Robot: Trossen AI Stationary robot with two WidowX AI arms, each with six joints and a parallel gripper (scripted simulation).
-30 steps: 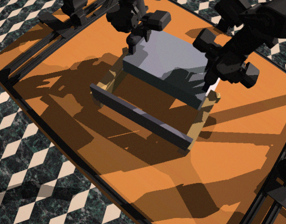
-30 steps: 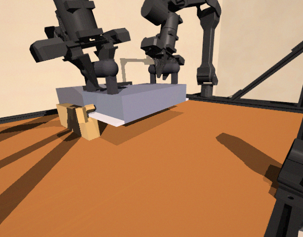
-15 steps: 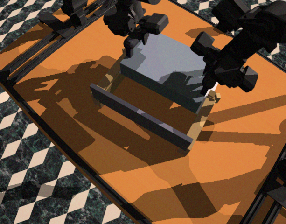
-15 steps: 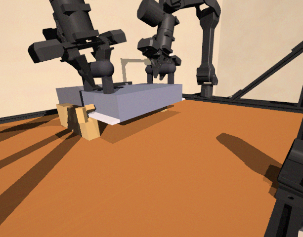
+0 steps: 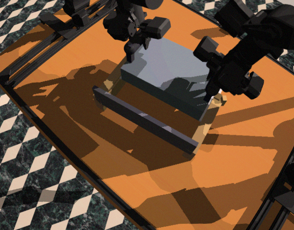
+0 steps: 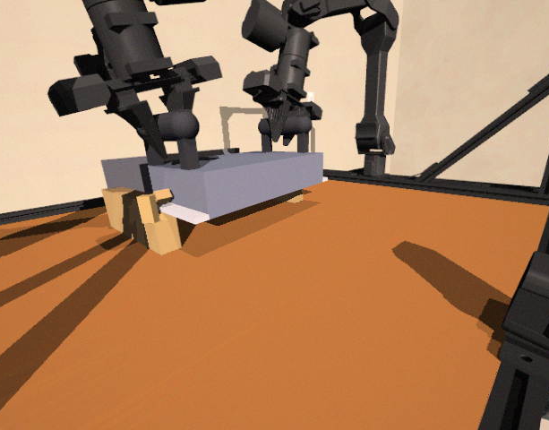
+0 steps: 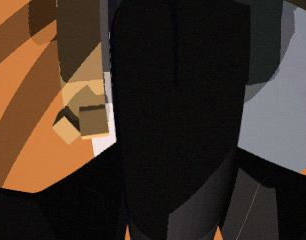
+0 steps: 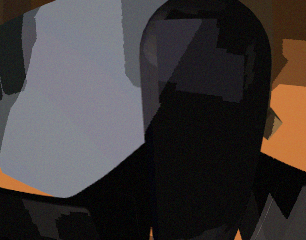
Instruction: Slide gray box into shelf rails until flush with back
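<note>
The gray box lies 12 cm to the right of my left hand, 5 cm below it and 2 cm ahead of it. The rest, counted from my left hand: dark back plate 20 cm ahead, 9 cm to the right, 8 cm below.
My right hand is 12 cm to the right of the gray box, 5 cm above it and 2 cm past it. The rest, counted from my right hand: dark back plate: 16 cm ahead, 15 cm to the left, 8 cm below.
</note>
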